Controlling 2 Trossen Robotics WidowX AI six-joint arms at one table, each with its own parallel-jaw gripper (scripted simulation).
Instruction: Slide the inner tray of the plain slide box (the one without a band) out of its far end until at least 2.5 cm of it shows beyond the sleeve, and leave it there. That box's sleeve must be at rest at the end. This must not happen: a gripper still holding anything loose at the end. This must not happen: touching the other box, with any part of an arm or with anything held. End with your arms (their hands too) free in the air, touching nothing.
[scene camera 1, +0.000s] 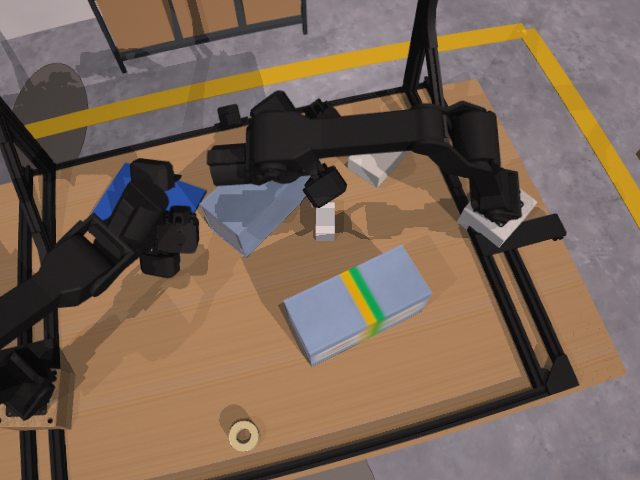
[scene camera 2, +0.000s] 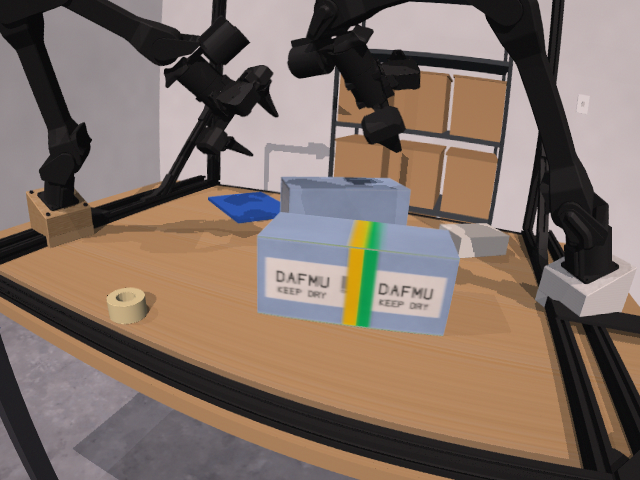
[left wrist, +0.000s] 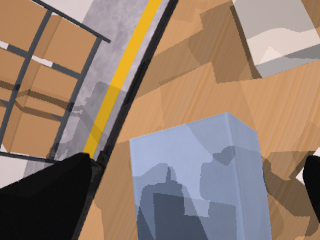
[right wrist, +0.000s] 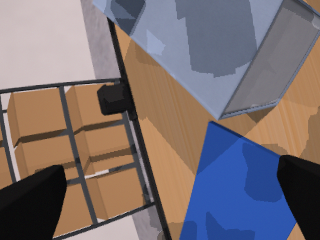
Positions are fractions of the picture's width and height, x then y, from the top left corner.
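My left gripper (scene camera 2: 0.62, 0.28) is in the scene; scene camera 1 shows my left gripper (scene camera 1: 0.48, 0.30) too, and so does the left wrist view, with my left gripper (left wrist: 0.64, 0.70) in it. I can also see my right gripper (scene camera 1: 0.28, 0.42). Scene camera 2 shows my right gripper (scene camera 2: 0.41, 0.28) as well, and the right wrist view shows my right gripper (right wrist: 0.55, 0.72). There's a flat blue pad (scene camera 1: 0.16, 0.43) here, and scene camera 2 also shows the flat blue pad (scene camera 2: 0.39, 0.43), but in the left wrist view the pad is out of frame.
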